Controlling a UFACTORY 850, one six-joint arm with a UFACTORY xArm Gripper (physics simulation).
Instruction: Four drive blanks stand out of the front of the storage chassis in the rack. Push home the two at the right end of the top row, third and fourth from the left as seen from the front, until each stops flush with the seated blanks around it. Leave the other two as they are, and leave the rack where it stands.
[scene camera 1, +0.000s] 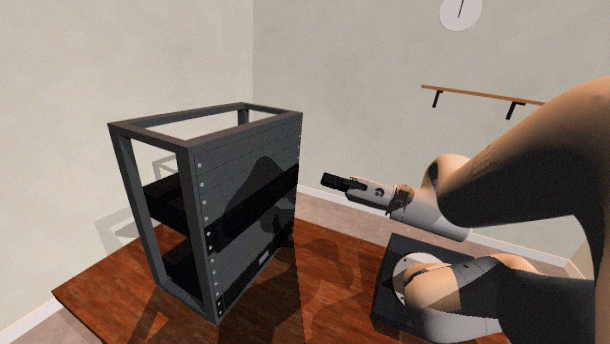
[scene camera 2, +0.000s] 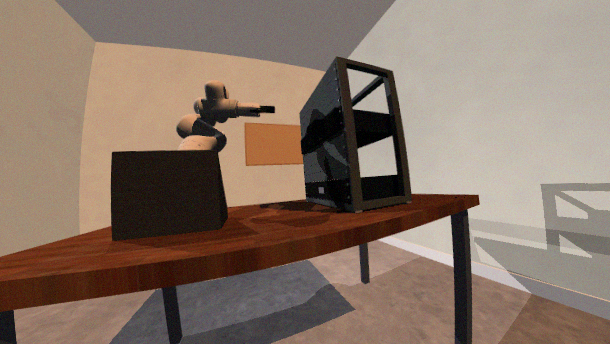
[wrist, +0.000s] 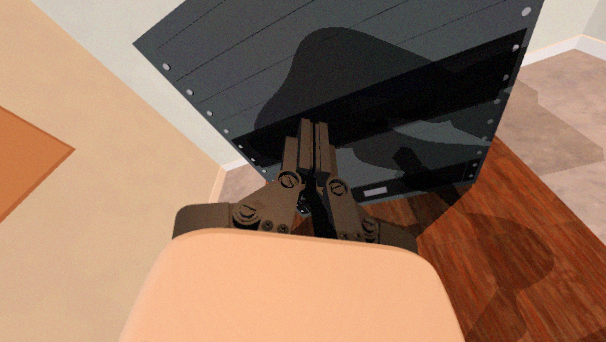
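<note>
The rack (scene camera 1: 188, 200) (scene camera 2: 351, 150) stands upright on the table. The storage chassis (scene camera 1: 255, 207) (scene camera 2: 322, 131) (wrist: 400, 95) is the dark band across the rack's front, below plain grey panels (scene camera 1: 235, 160) (wrist: 225, 75). Its face is in deep shadow, so single drive blanks, and which of them stand out, cannot be made out. My gripper (scene camera 1: 322, 180) (scene camera 2: 274, 109) (wrist: 308, 137) is shut with nothing between its fingers. It is in front of the rack and apart from it, with a gap in both scene views. In the wrist view its fingertips overlap the dark band, left of the band's middle.
The arm's dark pedestal (scene camera 1: 382, 290) (scene camera 2: 167, 195) stands on the wooden table (scene camera 1: 110, 280) (scene camera 2: 280, 250) (wrist: 510, 260), facing the rack's front. A lower dark unit with a pale label (scene camera 1: 263, 257) (scene camera 2: 321, 190) (wrist: 375, 191) sits at the rack's bottom. A wall shelf (scene camera 1: 480, 93) is behind the arm.
</note>
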